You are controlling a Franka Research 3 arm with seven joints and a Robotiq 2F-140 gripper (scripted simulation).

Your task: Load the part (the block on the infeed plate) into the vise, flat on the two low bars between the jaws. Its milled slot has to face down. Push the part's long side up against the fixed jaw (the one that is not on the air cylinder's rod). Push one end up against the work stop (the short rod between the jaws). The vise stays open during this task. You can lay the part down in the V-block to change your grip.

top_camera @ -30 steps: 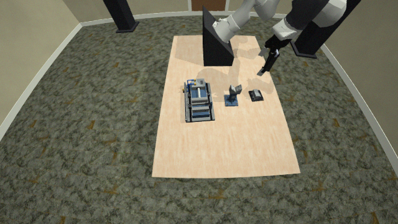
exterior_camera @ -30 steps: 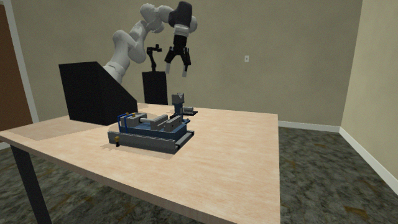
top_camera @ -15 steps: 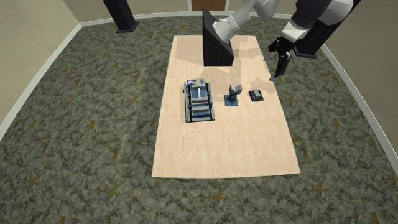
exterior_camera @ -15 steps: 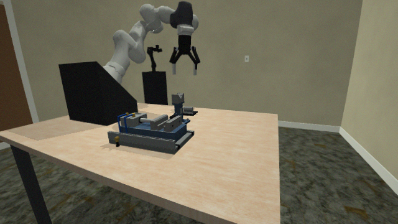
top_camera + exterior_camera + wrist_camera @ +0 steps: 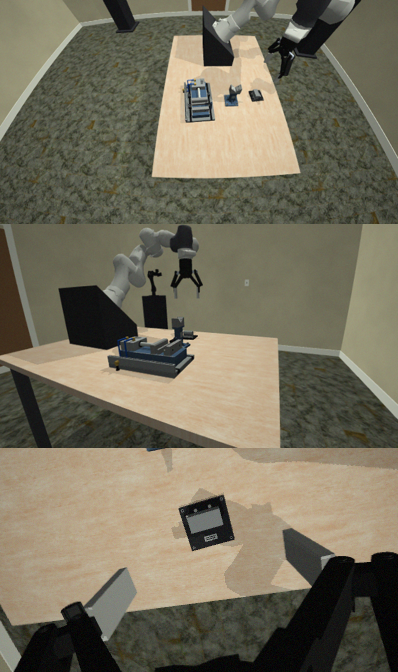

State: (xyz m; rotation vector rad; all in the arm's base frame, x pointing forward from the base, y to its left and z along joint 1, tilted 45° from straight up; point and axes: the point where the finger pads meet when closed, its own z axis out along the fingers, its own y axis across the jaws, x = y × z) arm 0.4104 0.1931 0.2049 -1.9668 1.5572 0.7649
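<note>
The grey part lies 10 mm to the right of my hand and 230 mm below it. The rest, counted from my hand: cylinder rod: 70 mm ahead, 400 mm to the right, 180 mm below; then black infeed plate: 10 mm to the left, 260 mm below; then work stop: 150 mm ahead, 340 mm to the right, 170 mm below.
</note>
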